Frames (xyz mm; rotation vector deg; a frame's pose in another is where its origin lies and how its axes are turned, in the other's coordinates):
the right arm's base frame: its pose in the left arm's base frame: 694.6 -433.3 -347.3 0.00 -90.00 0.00
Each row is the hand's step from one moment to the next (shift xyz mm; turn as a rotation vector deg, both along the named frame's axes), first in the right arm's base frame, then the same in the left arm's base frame.
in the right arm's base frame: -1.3 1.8 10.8 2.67 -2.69 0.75
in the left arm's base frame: -10.8 1.8 -1.3 -0.75 -2.69 2.67
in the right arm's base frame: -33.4 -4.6 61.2 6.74 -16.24 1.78
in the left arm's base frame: -61.2 -4.6 -33.4 -1.78 -16.24 6.74
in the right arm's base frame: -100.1 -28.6 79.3 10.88 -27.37 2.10
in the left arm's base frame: -79.3 -28.6 -100.1 -2.10 -27.37 10.88
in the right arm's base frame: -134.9 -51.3 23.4 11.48 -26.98 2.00
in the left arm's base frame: -23.4 -51.3 -134.9 -2.00 -26.98 11.48
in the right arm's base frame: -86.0 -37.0 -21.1 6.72 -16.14 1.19
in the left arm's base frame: 21.1 -37.0 -86.0 -1.19 -16.14 6.72
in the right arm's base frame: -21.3 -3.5 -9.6 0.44 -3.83 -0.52
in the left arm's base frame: 9.6 -3.5 -21.3 0.52 -3.83 0.44
